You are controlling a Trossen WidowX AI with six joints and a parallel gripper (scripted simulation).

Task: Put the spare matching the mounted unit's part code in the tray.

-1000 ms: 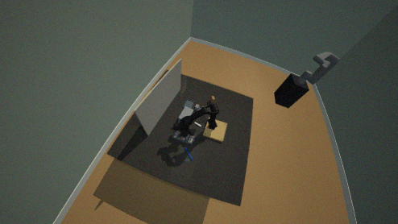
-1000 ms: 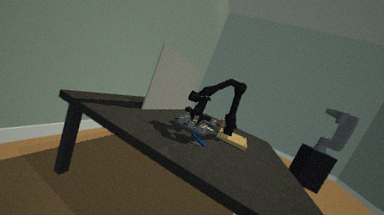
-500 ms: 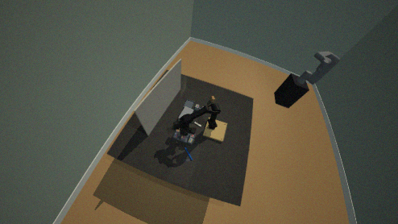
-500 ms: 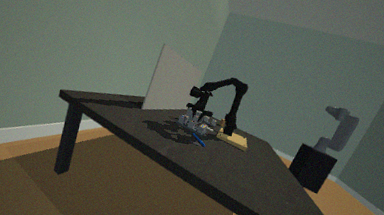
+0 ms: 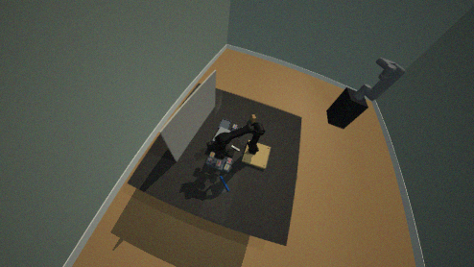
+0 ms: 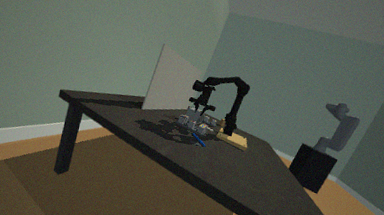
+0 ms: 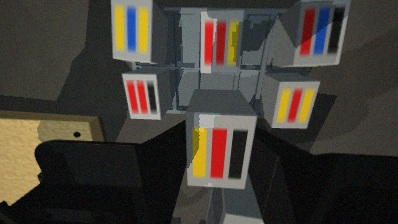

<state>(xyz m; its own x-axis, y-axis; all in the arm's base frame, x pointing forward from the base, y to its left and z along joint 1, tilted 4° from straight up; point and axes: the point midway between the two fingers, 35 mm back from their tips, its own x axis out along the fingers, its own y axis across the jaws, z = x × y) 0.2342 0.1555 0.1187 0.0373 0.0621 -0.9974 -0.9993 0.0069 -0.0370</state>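
Now: gripper tip 360 mm to the left of the grey tray, 90 mm above it and 80 mm short of it. The rest, counted from my gripper tip: tall grey panel: 300 mm ahead, 200 mm to the right, 130 mm above; mounted unit: 160 mm to the right, 60 mm ahead, 40 mm below.
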